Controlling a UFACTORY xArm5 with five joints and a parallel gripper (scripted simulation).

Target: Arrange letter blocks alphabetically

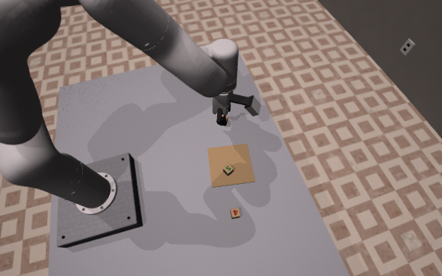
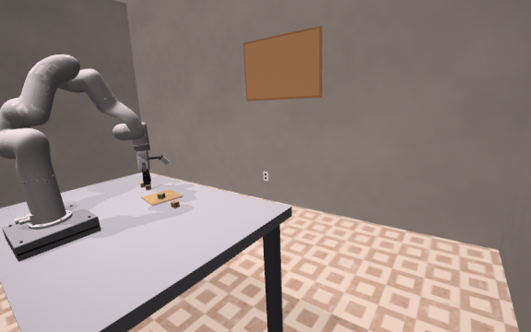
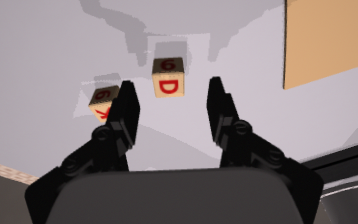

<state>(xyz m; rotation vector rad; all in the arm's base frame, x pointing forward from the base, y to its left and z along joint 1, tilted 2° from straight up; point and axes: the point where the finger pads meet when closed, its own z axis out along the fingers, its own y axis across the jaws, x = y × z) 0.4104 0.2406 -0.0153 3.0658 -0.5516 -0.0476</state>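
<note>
My gripper is now 40 mm above the wooden letter block. From my hand the other things lie so: tan mat 170 mm to the right, 50 mm below.
</note>
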